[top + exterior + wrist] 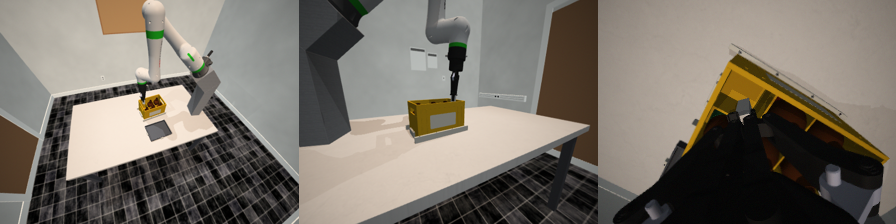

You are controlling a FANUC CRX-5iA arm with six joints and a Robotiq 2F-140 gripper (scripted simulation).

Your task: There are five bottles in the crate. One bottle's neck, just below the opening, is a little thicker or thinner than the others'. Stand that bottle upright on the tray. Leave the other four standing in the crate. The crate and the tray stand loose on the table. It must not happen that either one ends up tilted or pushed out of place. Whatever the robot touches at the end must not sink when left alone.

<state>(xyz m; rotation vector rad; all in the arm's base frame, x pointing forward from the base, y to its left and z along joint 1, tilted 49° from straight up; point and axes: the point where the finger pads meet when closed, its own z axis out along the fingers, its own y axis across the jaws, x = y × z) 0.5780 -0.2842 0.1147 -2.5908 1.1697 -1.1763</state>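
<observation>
The crate is 70 mm behind my hand, 70 mm to the left of it and 90 mm below it. Round my hand: brown bottle: 60 mm behind, 110 mm to the left, 80 mm below; then dark grey tray: 40 mm ahead, 320 mm to the left, 160 mm below.
</observation>
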